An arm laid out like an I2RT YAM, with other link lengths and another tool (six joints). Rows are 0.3 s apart.
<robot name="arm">
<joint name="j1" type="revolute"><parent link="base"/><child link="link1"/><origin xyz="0.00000 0.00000 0.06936"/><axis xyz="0 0 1"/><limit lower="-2.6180" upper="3.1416"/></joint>
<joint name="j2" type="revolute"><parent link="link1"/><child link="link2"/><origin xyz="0.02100 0.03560 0.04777" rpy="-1.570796 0.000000 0.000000"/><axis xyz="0 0 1"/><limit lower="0.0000" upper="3.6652"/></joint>
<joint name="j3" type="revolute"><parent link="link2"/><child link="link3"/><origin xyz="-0.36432 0.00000 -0.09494" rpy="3.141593 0.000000 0.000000"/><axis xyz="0 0 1"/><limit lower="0.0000" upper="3.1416"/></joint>
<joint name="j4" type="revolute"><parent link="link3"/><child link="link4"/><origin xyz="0.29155 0.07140 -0.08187"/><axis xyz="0 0 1"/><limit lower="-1.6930" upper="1.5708"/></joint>
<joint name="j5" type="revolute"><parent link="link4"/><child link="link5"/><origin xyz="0.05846 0.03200 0.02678" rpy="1.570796 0.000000 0.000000"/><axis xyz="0 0 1"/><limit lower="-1.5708" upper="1.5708"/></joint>
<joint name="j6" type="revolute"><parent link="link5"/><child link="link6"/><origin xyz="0.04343 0.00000 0.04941" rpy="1.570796 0.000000 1.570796"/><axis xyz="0 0 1"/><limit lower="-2.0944" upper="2.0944"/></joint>
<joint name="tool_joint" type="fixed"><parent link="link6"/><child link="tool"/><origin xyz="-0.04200 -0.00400 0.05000" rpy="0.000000 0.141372 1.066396"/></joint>
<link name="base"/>
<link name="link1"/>
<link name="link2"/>
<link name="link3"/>
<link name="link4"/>
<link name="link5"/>
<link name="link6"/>
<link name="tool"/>
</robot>
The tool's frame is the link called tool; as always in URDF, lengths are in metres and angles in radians.
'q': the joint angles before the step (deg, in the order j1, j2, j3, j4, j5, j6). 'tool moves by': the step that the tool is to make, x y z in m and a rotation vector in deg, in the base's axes. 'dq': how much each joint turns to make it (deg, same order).
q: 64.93, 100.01, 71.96, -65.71, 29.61, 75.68
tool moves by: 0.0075, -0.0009, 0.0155, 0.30, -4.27, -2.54
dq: 0.00, -0.28, 1.90, -1.79, 3.58, 3.24
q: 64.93, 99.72, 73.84, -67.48, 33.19, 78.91
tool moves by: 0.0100, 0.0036, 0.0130, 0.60, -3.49, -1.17
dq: -0.42, 0.37, 2.32, -0.52, 2.86, 1.07
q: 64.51, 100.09, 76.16, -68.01, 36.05, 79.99
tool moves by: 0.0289, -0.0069, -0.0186, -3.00, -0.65, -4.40
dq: -3.62, 3.38, 0.34, 0.00, 1.90, 1.12
